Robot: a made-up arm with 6 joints. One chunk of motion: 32 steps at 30 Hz.
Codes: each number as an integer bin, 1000 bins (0 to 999) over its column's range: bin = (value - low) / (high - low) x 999, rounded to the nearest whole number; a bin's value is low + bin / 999 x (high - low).
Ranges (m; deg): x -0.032..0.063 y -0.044..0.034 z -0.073..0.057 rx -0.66..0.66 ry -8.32..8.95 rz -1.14..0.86
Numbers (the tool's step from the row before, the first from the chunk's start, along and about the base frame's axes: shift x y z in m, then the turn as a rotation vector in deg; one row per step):
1: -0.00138 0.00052 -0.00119 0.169 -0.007 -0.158
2: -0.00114 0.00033 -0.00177 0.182 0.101 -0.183
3: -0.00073 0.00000 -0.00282 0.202 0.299 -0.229
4: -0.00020 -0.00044 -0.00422 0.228 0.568 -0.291
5: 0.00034 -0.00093 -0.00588 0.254 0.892 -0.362
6: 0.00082 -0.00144 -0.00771 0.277 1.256 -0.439
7: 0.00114 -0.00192 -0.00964 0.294 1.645 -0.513
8: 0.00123 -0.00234 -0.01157 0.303 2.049 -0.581
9: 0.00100 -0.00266 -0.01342 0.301 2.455 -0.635
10: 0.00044 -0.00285 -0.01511 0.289 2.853 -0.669
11: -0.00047 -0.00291 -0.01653 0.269 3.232 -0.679
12: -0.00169 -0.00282 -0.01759 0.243 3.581 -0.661
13: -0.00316 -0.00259 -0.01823 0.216 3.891 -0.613
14: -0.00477 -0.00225 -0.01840 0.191 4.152 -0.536
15: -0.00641 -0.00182 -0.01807 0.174 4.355 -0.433
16: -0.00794 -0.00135 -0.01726 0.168 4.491 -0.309
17: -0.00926 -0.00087 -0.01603 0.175 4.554 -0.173
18: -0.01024 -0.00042 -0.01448 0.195 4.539 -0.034
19: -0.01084 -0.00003 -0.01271 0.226 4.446 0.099
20: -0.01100 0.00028 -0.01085 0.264 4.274 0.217
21: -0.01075 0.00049 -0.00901 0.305 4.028 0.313
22: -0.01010 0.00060 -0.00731 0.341 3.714 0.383
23: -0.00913 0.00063 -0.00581 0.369 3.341 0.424
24: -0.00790 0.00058 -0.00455 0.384 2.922 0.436
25: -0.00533 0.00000 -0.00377 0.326 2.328 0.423
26: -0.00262 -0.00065 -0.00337 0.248 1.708 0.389
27: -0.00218 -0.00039 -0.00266 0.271 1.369 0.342
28: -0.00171 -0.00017 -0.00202 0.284 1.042 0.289
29: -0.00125 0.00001 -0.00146 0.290 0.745 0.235
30: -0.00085 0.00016 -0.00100 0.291 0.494 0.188
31: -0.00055 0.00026 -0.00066 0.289 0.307 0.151
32: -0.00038 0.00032 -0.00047 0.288 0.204 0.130
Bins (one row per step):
1: 322 570 552 627 481 491
2: 325 568 547 637 487 478
3: 329 564 539 652 499 455
4: 334 558 529 672 514 424
5: 340 552 516 692 533 389
6: 345 545 502 709 554 350
7: 348 539 487 722 576 313
8: 349 534 472 729 600 279
9: 347 529 458 727 623 252
10: 341 527 445 718 646 235
11: 332 526 434 703 668 230
12: 319 527 426 683 688 239
13: 303 530 421 663 706 263
14: 286 535 420 644 721 302
15: 269 540 422 631 733 353
16: 253 546 428 627 741 415
17: 239 552 438 632 745 483
18: 229 558 450 647 744 552
19: 223 563 463 671 738 619
20: 221 567 478 699 729 678
21: 223 570 492 730 714 726
22: 230 571 505 758 696 761
23: 240 572 516 779 675 781
24: 253 571 526 790 650 787
25: 280 564 532 746 616 781
26: 309 555 535 687 580 764
27: 314 559 541 705 560 740
28: 319 561 545 714 542 714
29: 323 564 550 719 524 687
30: 328 566 553 720 510 663
31: 331 567 556 718 499 645
32: 333 568 557 717 493 634

